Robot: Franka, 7 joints.
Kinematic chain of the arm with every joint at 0, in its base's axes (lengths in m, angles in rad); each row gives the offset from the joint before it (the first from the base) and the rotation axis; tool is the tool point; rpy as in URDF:
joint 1: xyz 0 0 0.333 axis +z
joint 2: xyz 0 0 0 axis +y
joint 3: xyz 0 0 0.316 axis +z
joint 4: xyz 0.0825 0 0 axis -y
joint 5: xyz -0.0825 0 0.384 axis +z
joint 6: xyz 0 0 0 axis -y
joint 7: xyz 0.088 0 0 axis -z
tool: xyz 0 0 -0.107 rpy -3.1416 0 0
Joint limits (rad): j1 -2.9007..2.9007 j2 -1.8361..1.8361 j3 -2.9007..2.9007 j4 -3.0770..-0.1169 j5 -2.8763..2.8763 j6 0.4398..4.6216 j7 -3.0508..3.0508
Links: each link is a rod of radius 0.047 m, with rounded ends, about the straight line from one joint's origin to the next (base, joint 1, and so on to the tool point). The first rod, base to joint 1, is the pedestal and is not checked.
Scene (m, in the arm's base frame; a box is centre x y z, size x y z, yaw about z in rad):
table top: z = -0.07
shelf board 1: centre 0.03 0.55 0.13 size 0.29 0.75 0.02 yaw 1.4
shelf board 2: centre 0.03 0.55 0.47 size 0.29 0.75 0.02 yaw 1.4
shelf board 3: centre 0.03 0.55 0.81 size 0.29 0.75 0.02 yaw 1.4
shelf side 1: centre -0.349 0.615 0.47 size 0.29 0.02 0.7 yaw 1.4
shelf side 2: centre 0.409 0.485 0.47 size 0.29 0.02 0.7 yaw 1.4
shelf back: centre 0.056 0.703 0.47 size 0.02 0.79 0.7 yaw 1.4
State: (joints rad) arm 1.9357 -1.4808 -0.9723 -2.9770 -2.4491 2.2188 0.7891
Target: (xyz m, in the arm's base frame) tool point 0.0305 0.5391 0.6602
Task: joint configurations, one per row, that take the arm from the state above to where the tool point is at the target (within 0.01 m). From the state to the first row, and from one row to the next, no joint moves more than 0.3 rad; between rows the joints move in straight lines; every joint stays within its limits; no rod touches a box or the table.
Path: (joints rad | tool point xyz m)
1: 1.9954 -1.2683 -0.8595 -2.7403 -2.6315 2.2600 0.8196 | 0.1949 0.2937 0.5261
2: 2.0552 -1.0557 -0.7468 -2.5036 -2.8139 2.3012 0.8501 | 0.1942 0.3345 0.6119
3: 2.2099 -0.8280 -0.7727 -2.3411 -2.7202 2.2490 0.8297 | 0.1679 0.4091 0.6285
4: 2.3646 -0.6003 -0.7986 -2.1786 -2.6264 2.1967 0.8094 | 0.1138 0.4800 0.6448
5: 2.5193 -0.3726 -0.8245 -2.0161 -2.5327 2.1444 0.7891 | 0.0305 0.5391 0.6602

